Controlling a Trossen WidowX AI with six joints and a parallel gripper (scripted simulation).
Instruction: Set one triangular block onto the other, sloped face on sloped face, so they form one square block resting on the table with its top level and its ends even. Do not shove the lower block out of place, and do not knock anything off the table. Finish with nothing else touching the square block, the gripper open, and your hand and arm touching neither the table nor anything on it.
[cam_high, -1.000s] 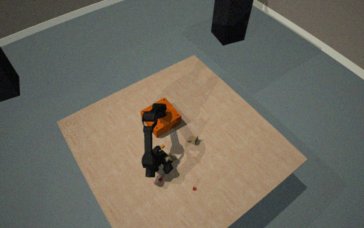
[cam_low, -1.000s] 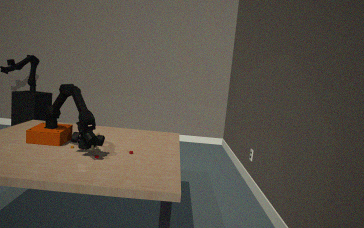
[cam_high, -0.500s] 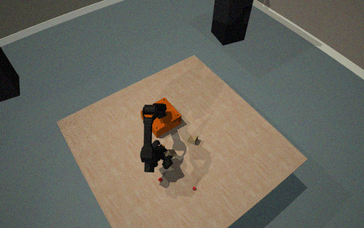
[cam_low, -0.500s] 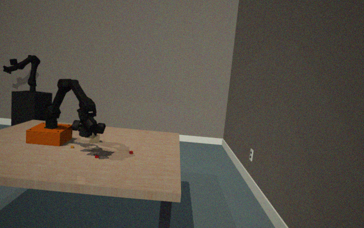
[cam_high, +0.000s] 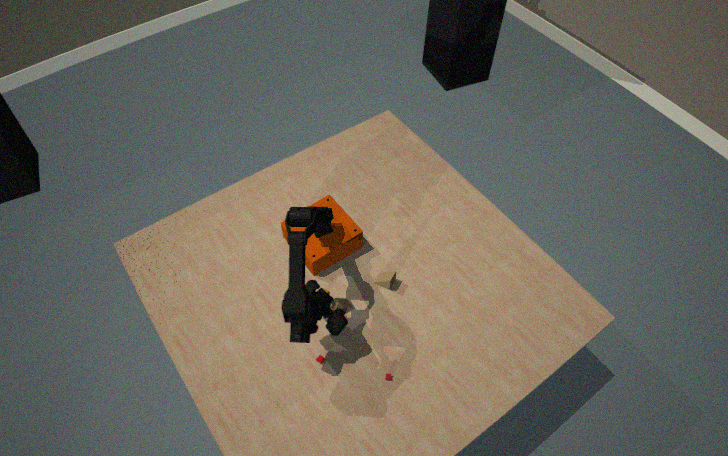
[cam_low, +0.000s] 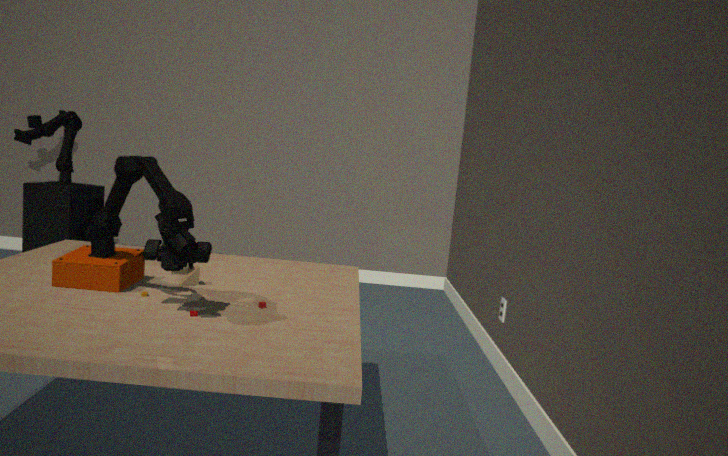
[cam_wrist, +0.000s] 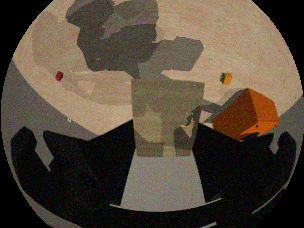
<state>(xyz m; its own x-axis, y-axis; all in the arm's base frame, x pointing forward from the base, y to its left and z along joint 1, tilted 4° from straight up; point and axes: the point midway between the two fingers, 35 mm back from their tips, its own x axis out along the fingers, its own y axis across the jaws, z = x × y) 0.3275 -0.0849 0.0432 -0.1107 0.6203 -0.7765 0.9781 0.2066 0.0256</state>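
The orange cube is 120 mm behind my gripper tip, 100 mm below it and 10 mm to the right of it. From my gripper tip the other things lie so: triangular block (10 mm above).
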